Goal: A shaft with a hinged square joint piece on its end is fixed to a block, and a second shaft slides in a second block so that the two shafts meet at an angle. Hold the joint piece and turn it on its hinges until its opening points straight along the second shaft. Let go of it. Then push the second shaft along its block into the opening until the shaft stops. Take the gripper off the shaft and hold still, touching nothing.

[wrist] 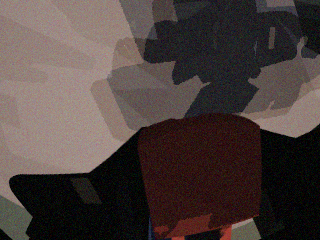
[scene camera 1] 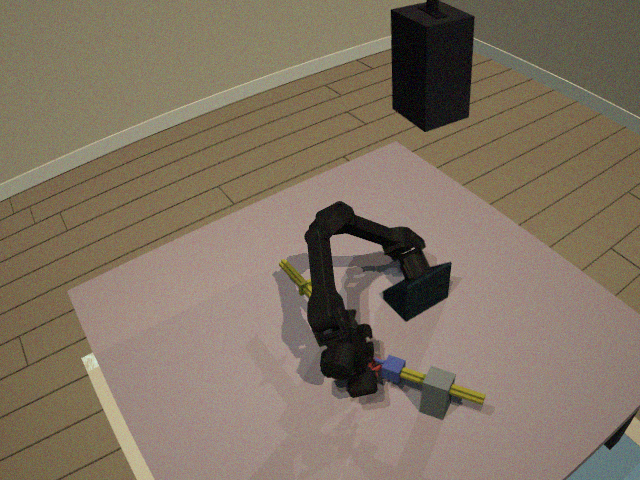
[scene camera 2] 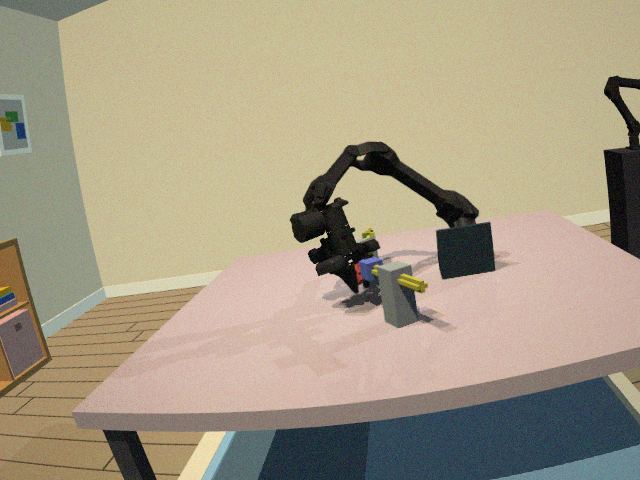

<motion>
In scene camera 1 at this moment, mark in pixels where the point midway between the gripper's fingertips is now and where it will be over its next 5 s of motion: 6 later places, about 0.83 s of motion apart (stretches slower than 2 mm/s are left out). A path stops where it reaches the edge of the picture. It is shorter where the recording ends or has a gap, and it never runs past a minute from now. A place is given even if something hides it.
My gripper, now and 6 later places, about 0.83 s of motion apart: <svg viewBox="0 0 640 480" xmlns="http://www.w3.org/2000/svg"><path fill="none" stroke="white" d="M370 378L366 375L363 368L364 366L365 360L365 329L345 323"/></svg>
</motion>
